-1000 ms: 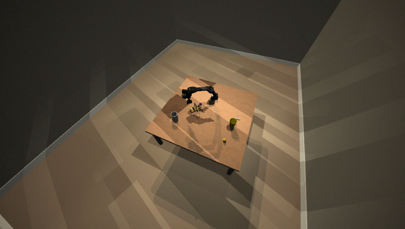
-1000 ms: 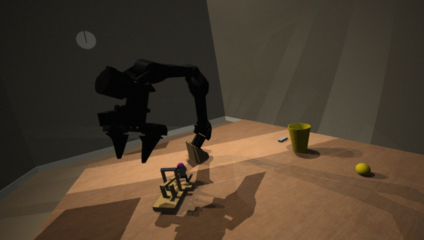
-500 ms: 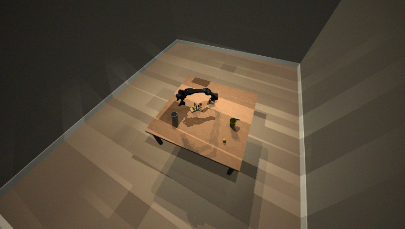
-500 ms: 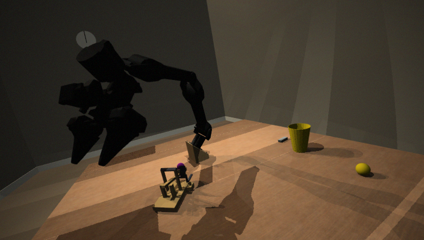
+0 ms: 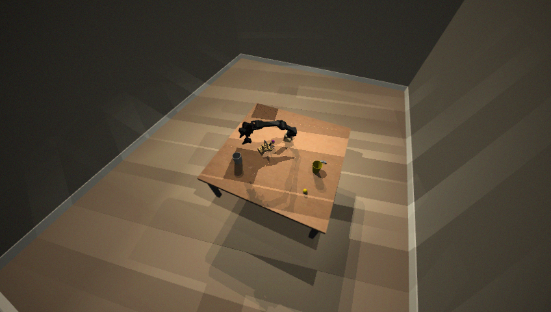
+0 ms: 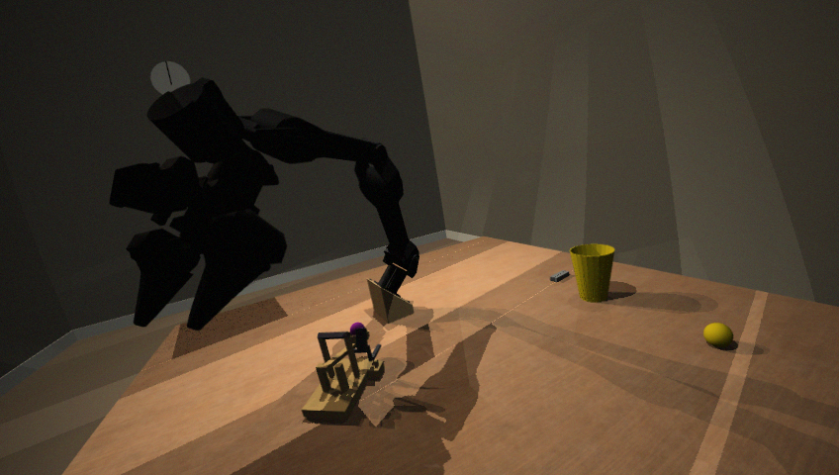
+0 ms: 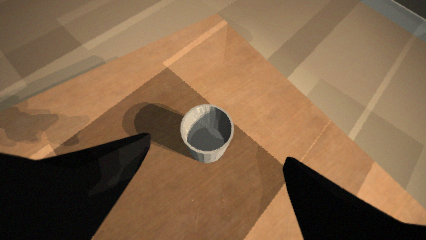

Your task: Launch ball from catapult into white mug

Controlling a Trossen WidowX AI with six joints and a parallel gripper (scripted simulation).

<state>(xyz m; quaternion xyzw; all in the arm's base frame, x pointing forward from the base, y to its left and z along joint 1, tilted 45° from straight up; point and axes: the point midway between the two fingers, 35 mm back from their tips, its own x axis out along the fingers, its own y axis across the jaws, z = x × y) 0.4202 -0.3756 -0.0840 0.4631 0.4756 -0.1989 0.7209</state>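
Now: gripper tip 27 cm past the purple ball, 22 cm to the right of it and 20 cm above it. Also, from my gripper tip: yellow ball: 15 cm ahead, 71 cm to the left, 24 cm below; then wooden catapult: 21 cm behind, 19 cm to the left, 21 cm below; then white mug: 7 cm ahead, 5 cm to the right, 24 cm below.
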